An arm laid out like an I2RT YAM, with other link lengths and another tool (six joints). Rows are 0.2 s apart.
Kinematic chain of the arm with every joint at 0, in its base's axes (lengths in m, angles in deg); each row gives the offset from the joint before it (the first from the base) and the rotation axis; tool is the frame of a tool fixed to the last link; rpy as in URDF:
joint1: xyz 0 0 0.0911 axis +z
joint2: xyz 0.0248 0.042 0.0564 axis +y
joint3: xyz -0.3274 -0.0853 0 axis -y
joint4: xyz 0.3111 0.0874 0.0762 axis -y
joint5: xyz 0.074 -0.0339 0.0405 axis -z
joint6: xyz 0.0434 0 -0.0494 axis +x
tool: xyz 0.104 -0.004 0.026 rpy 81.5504 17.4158 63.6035
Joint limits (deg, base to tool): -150..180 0..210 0..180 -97..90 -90..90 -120..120
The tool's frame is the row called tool.
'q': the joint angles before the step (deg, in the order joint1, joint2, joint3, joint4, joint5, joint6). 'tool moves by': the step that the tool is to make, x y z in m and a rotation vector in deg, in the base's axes. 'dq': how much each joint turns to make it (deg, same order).
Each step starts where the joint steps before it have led.
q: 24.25 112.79 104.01 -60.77 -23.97 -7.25
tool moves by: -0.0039 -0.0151 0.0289 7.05 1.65 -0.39
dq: -3.09 -2.43 -0.01 -1.19 -7.63 0.06
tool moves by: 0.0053 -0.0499 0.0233 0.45 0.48 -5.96
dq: -5.25 -3.10 0.00 -2.87 -0.27 1.03
